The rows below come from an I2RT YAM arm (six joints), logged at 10 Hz.
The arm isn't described. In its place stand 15 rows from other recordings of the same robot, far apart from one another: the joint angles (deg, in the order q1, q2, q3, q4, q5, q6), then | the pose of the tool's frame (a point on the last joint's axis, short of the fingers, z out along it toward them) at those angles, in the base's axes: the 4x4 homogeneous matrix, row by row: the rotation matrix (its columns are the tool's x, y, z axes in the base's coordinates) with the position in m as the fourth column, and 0 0 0 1 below.
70.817, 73.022, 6.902, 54.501, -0.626, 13.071 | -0.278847 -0.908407 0.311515 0.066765; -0.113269 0.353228 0.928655 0.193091; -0.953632 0.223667 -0.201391 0.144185; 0 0 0 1
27.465, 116.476, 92.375, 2.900, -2.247, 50.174 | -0.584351 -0.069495 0.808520 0.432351; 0.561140 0.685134 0.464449 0.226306; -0.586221 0.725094 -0.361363 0.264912; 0 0 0 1
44.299, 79.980, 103.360, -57.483, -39.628, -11.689 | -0.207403 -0.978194 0.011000 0.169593; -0.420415 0.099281 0.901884 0.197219; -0.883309 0.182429 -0.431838 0.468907; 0 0 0 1
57.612, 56.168, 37.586, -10.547, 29.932, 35.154 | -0.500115 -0.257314 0.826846 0.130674; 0.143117 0.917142 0.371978 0.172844; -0.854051 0.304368 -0.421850 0.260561; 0 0 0 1
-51.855, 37.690, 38.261, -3.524, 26.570, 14.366 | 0.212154 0.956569 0.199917 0.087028; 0.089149 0.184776 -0.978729 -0.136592; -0.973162 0.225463 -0.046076 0.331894; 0 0 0 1
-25.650, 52.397, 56.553, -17.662, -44.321, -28.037 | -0.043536 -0.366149 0.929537 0.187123; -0.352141 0.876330 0.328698 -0.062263; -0.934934 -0.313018 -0.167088 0.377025; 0 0 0 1
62.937, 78.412, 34.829, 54.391, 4.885, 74.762 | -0.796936 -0.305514 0.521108 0.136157; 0.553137 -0.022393 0.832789 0.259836; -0.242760 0.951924 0.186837 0.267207; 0 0 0 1
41.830, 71.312, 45.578, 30.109, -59.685, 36.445 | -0.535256 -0.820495 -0.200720 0.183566; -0.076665 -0.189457 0.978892 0.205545; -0.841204 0.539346 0.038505 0.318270; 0 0 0 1
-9.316, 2.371, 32.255, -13.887, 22.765, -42.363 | -0.146974 0.564760 0.812062 0.038666; -0.605529 0.597792 -0.525337 -0.020302; -0.782134 -0.568938 0.254119 0.327955; 0 0 0 1
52.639, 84.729, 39.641, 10.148, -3.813, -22.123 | -0.010834 -0.896210 0.443497 0.180771; -0.633407 0.349344 0.690474 0.240675; -0.773743 -0.273434 -0.571451 0.182515; 0 0 0 1
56.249, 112.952, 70.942, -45.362, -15.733, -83.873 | 0.743370 -0.637987 -0.200935 0.186490; -0.610088 -0.769867 0.187345 0.296467; -0.274216 -0.016679 -0.961523 0.129062; 0 0 0 1
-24.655, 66.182, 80.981, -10.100, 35.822, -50.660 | -0.624398 0.608060 0.490296 0.207114; -0.403408 0.286469 -0.869021 -0.117990; -0.668871 -0.740404 0.066425 0.484033; 0 0 0 1
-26.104, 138.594, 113.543, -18.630, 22.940, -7.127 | -0.697081 0.576296 0.426569 0.481143; 0.214322 0.735222 -0.643051 -0.251203; -0.684210 -0.356836 -0.636022 0.164976; 0 0 0 1
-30.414, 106.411, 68.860, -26.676, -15.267, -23.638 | -0.867673 0.045566 0.495043 0.325988; 0.060817 0.998040 0.014732 -0.180493; -0.493402 0.042890 -0.868744 0.167430; 0 0 0 1
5.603, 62.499, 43.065, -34.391, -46.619, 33.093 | -0.942773 0.024762 0.332515 0.203693; 0.284329 0.580622 0.762913 0.045982; -0.174174 0.813797 -0.554435 0.243264; 0 0 0 1
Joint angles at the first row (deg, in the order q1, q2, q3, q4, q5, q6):
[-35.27, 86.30, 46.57, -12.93, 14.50, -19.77]
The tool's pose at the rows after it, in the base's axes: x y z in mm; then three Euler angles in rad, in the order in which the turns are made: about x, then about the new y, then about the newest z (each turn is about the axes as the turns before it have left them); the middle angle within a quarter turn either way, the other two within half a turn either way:
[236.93 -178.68 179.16 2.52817 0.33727 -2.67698]
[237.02 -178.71 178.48 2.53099 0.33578 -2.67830]
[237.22 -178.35 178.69 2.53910 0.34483 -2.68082]
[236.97 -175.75 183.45 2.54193 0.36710 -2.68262]
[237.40 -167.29 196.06 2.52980 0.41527 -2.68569]
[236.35 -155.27 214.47 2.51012 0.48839 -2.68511]
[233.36 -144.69 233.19 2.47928 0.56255 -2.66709]
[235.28 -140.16 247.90 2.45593 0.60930 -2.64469]
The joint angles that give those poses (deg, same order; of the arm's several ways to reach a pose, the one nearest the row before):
[-35.29, 86.72, 46.74, -12.91, 14.61, -19.77]
[-35.29, 86.85, 46.74, -12.95, 14.57, -19.75]
[-35.29, 86.78, 46.74, -12.97, 13.89, -19.75]
[-35.00, 85.69, 46.74, -13.32, 13.04, -19.75]
[-33.67, 82.87, 46.74, -13.93, 12.34, -19.66]
[-31.90, 78.70, 46.74, -14.65, 11.22, -19.53]
[-30.48, 74.52, 46.81, -14.96, 10.24, -19.14]
[-29.52, 72.97, 48.29, -15.42, 9.78, -18.41]

